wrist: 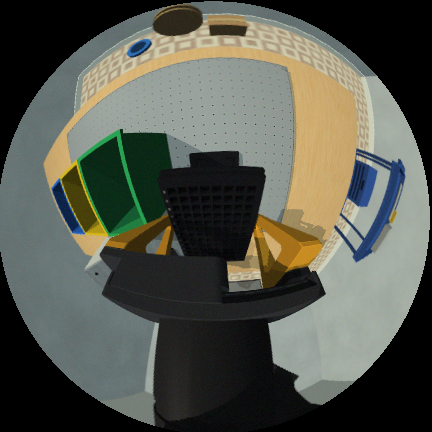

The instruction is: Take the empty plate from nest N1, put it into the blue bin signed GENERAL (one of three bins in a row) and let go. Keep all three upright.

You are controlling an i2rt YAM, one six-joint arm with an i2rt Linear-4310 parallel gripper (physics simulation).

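Places are measured from the arm's base along level axes (x down, y right, z back), in centimetres.
Pixels of known places: gripper, fingertip midpoint: (213, 217).
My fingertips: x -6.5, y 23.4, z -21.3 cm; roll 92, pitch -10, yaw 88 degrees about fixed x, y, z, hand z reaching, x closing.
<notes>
Ahead of a thing's pixels: the offset from my fingertips to its top centre. Level surfaces: height alone.
A black plate {dz +1.0, dx -2.0, dy -0.2 cm} (215, 197) with a grid of empty wells fills the centre of the wrist view. My gripper (213, 217) has an orange finger against each long side of the plate and is shut on it. The plate looks level. The blue bin {dz -7.3, dx +3.5, dy -43.5 cm} (64, 206) stands upright at the far left end of the row, partly hidden by the yellow bin {dz -6.0, dx +3.5, dy -30.4 cm} (77, 190). The green bin {dz -4.8, dx +3.5, dy -17.3 cm} (106, 177) is nearest to the plate, to its left. All three bins stand upright. The GENERAL sign is not readable here, and I cannot make out nest N1.
A small black block {dz +3.1, dx +20.0, dy -0.8 cm} (214, 159) shows just beyond the plate. A grey perforated board {dx +21.4 cm} (225, 100) lies on the wooden table {dx +22.7 cm} (322, 125). A blue chair-like frame (387, 210) stands beyond the right edge. A round brown stool (177, 21) and a blue ring (132, 52) are on the floor behind.
</notes>
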